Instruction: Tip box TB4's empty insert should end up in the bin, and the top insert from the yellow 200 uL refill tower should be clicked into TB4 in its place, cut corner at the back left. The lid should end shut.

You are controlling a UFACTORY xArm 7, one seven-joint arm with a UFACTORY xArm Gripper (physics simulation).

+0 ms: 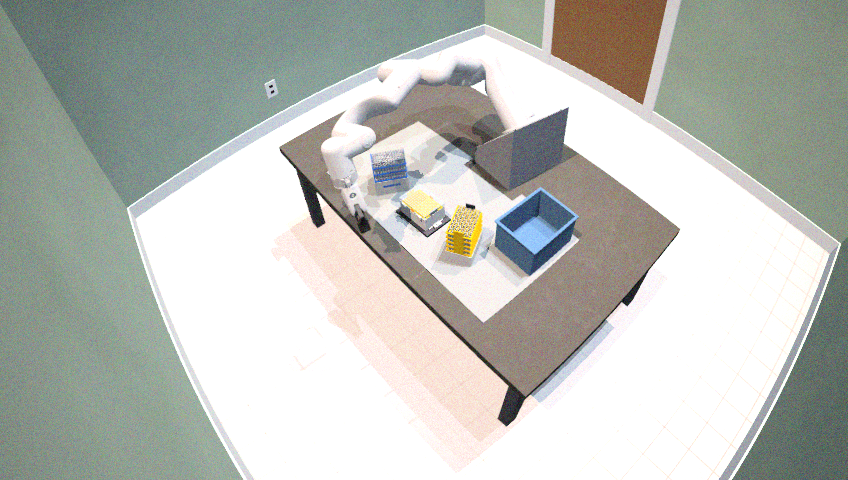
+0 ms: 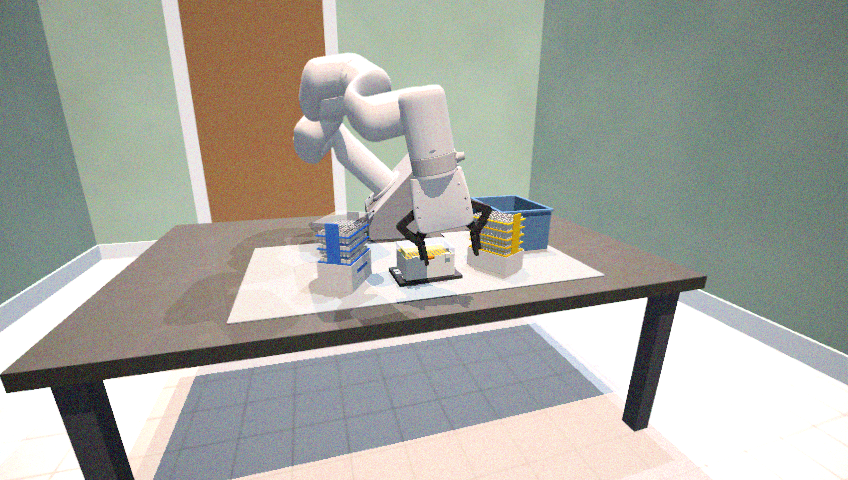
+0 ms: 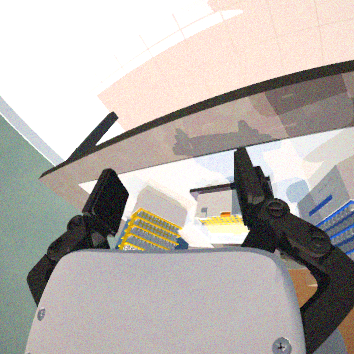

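Tip box TB4 (image 1: 419, 215) (image 2: 441, 267) (image 3: 215, 204) is a pale box on a black base, with a yellow insert (image 1: 423, 203) (image 3: 222, 221) at its top. A clear lid appears to lie over the insert, though its hinge and latch are too blurred to tell. The yellow refill tower (image 1: 463, 230) (image 2: 499, 234) (image 3: 152, 232) stands beside the box, stacked with several inserts on a pale base. The blue bin (image 1: 514, 246) (image 2: 533, 230) stands beyond the tower. My gripper (image 1: 361, 223) (image 2: 451, 256) (image 3: 173, 173) is wide open and empty, low on the table-edge side of the box.
A blue refill tower (image 1: 389, 168) (image 2: 342, 245) (image 3: 336, 216) stands on the box's other side. The towers and box stand on a pale mat (image 1: 484, 300) (image 2: 267, 304). A grey upright panel (image 1: 538, 148) stands near my arm's base. The dark table's edge runs beneath my gripper side.
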